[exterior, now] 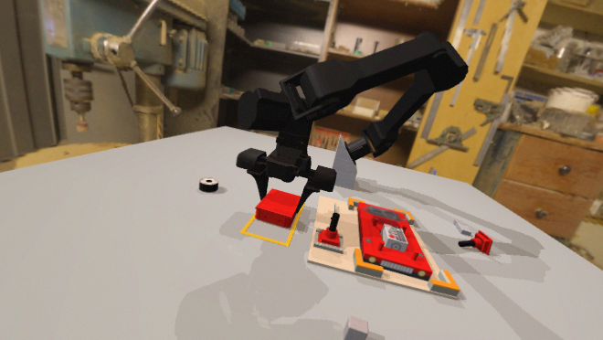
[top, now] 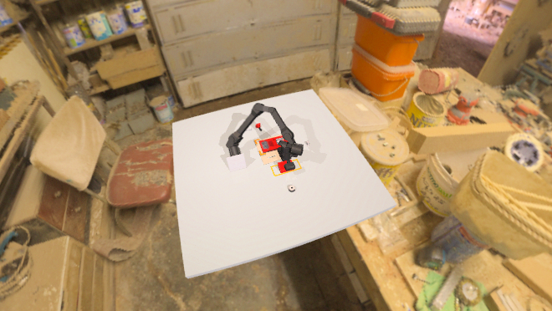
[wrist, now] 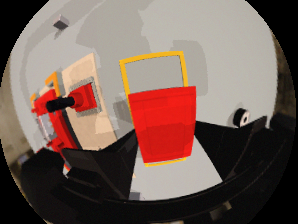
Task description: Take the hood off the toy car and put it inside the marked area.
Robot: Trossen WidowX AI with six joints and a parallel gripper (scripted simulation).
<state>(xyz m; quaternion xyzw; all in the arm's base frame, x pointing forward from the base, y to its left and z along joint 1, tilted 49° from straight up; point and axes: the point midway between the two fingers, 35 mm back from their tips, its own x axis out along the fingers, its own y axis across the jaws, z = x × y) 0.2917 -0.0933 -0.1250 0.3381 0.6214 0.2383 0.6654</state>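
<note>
Now: the hood right at my gripper tip.
</note>
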